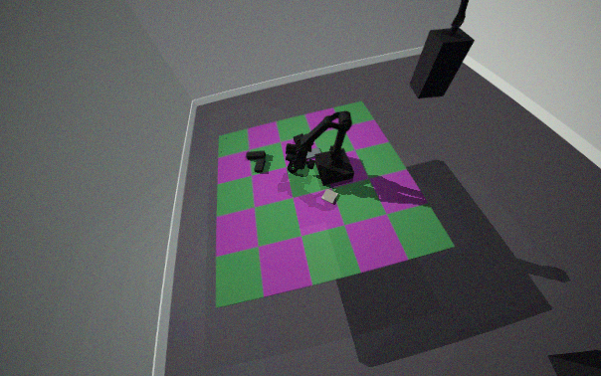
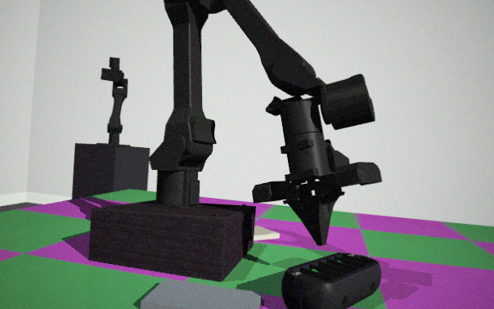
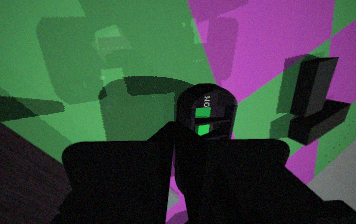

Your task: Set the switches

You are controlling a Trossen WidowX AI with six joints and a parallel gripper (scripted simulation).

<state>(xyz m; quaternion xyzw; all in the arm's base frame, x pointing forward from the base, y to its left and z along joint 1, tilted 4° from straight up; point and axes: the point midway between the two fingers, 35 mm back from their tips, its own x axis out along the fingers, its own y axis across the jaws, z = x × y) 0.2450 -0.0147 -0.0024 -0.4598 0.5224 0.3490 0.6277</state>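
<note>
Now: the flat grey plate 150 mm to the right of my gripper tip, 100 mm behind it and 50 mm below it. Also, from my gripper tip: cream tile 220 mm to the left, 190 mm behind, 50 mm below.
</note>
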